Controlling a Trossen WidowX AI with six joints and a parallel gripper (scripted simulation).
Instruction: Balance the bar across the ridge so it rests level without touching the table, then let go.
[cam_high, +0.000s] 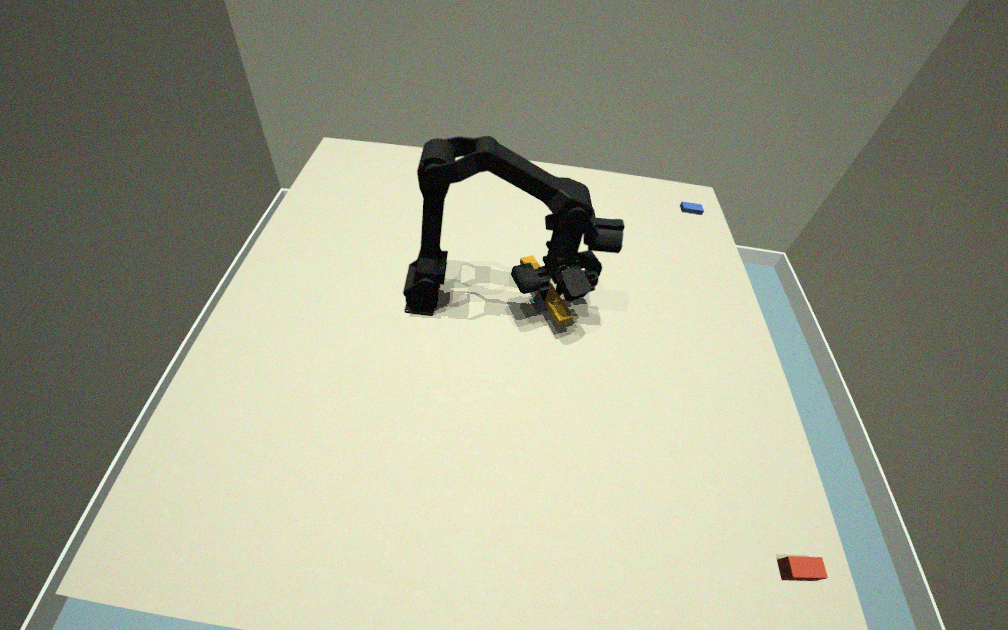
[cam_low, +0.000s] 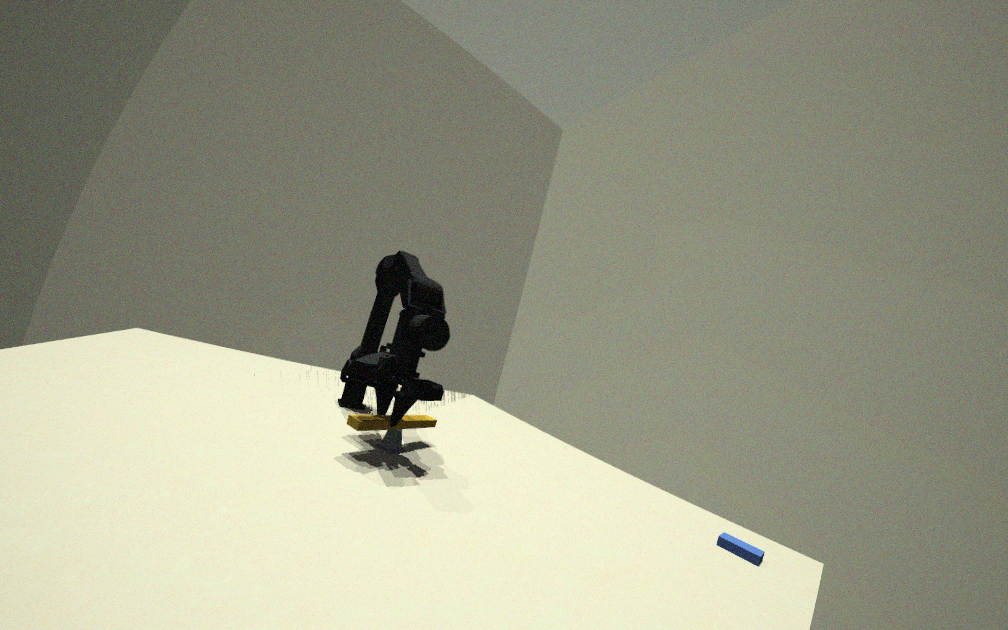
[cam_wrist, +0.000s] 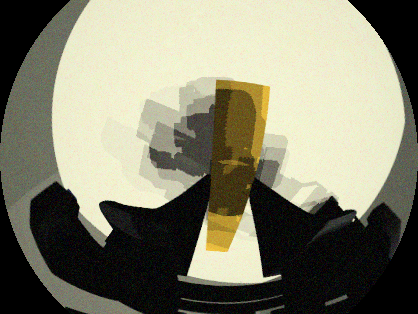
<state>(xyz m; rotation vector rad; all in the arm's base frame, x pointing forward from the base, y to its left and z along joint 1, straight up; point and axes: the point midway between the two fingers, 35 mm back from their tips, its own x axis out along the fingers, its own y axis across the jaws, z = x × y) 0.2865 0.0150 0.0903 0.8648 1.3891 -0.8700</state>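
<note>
The yellow bar lies 1 cm behind my gripper tip and 2 cm to the left of it. The rest, counted from my gripper tip: blue block (45 cm ahead, 49 cm to the left, 5 cm below); then red block (45 cm ahead, 51 cm to the right, 4 cm below).
</note>
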